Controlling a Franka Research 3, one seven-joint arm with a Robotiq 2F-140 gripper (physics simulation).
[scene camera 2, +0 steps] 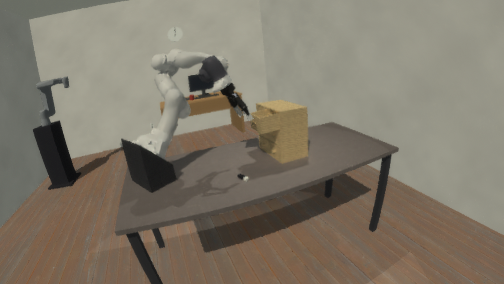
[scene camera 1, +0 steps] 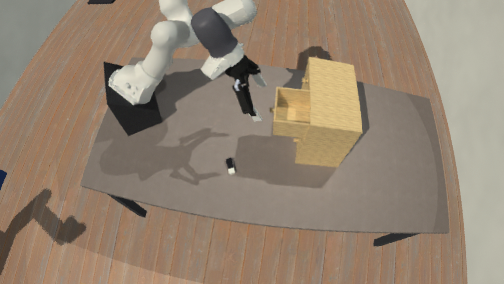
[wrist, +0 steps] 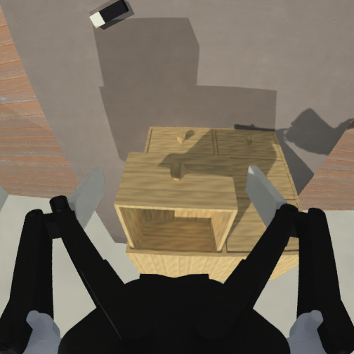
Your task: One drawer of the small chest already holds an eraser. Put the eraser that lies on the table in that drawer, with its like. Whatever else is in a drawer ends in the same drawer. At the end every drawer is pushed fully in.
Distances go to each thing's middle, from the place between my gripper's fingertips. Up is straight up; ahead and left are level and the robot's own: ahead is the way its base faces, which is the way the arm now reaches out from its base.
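There is the small wooden chest [scene camera 1: 335, 119], and my hand is 13 cm above it, 10 cm to the right of it and 25 cm short of it.
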